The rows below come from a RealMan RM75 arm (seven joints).
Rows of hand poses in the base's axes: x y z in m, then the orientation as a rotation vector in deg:
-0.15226, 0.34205, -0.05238, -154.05, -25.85, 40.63
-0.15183, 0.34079, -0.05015, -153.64, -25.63, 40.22
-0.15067, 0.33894, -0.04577, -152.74, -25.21, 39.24
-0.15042, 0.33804, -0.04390, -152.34, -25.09, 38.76
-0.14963, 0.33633, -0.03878, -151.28, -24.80, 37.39
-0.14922, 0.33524, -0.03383, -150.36, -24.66, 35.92
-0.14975, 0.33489, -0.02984, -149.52, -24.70, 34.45
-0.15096, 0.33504, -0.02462, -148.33, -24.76, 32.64
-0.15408, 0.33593, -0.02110, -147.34, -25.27, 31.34
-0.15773, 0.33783, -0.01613, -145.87, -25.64, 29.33
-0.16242, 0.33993, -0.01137, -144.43, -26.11, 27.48
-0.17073, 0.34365, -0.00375, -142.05, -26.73, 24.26
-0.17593, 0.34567, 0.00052, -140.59, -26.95, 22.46
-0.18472, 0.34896, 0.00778, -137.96, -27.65, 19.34
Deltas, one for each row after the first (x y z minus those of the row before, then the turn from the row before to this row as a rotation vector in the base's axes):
0.00043, -0.00126, 0.00223, 0.50, -0.10, -0.26
0.00116, -0.00185, 0.00438, 1.13, -0.28, -0.55
0.00025, -0.00090, 0.00187, 0.52, -0.16, -0.21
0.00079, -0.00171, 0.00512, 1.40, -0.51, -0.55
0.00041, -0.00109, 0.00495, 1.30, -0.65, -0.45
-0.00053, -0.00035, 0.00399, 1.22, -0.71, -0.32
-0.00121, 0.00015, 0.00522, 1.64, -0.85, -0.39
-0.00312, 0.00089, 0.00352, 1.31, -0.67, 0.05
-0.00365, 0.00190, 0.00497, 1.95, -0.99, -0.22
-0.00469, 0.00210, 0.00476, 1.86, -0.94, -0.11
-0.00831, 0.00372, 0.00762, 3.10, -1.67, -0.31
-0.00520, 0.00202, 0.00427, 1.84, -0.90, -0.26
-0.00879, 0.00329, 0.00726, 3.25, -1.66, -0.21

